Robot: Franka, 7 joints.
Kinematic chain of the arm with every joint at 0, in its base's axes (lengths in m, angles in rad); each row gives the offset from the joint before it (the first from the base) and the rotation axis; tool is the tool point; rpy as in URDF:
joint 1: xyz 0 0 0.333 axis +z
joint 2: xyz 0 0 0 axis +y
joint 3: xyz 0 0 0.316 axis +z
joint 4: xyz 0.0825 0 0 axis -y
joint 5: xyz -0.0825 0 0.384 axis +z
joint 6: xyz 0 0 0 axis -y
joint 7: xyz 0.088 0 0 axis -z
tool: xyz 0 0 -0.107 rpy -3.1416 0 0
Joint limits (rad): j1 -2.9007..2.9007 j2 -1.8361..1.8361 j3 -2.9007..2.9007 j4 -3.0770..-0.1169 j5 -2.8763..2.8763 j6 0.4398..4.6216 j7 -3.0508..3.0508
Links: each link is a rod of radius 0.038 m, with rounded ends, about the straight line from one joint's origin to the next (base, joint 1, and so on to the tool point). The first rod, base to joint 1, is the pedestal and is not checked.
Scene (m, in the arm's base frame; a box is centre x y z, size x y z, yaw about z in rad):
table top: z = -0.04
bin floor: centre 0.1 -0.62 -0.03 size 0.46 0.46 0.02 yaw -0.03
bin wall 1: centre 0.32 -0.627 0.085 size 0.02 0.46 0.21 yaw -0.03
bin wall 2: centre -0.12 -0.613 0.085 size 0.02 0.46 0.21 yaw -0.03
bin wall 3: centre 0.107 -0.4 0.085 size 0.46 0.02 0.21 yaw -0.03
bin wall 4: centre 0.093 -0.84 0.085 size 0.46 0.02 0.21 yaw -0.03
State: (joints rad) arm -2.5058 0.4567 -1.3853 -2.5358 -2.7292 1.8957 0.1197
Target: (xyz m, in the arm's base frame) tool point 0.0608 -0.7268 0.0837
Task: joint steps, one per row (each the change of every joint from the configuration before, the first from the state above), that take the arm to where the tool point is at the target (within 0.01 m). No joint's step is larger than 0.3 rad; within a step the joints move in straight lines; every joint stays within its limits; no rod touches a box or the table.
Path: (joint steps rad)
1: 0.1959 -0.0472 0.1782 0.2616 0.0076 -0.1291 0.0201
2: 0.1958 -0.0471 0.1782 0.2616 0.0076 -0.1291 0.0201
3: 0.1959 -0.0472 0.1782 0.2616 0.0076 -0.1291 0.0201
4: 0.1959 -0.0472 0.1781 0.2616 0.0076 -0.1291 0.0200
5: 0.2628 0.2156 0.1748 -0.0878 -0.0778 0.2551 -0.0401
6: 0.2628 0.2157 0.1748 -0.0877 -0.0777 0.2550 -0.0402
7: -0.0241 0.2056 0.0203 0.1057 -0.0110 0.0190 0.0000
8: -0.0242 0.2056 0.0203 0.1058 -0.0110 0.0190 0.0000

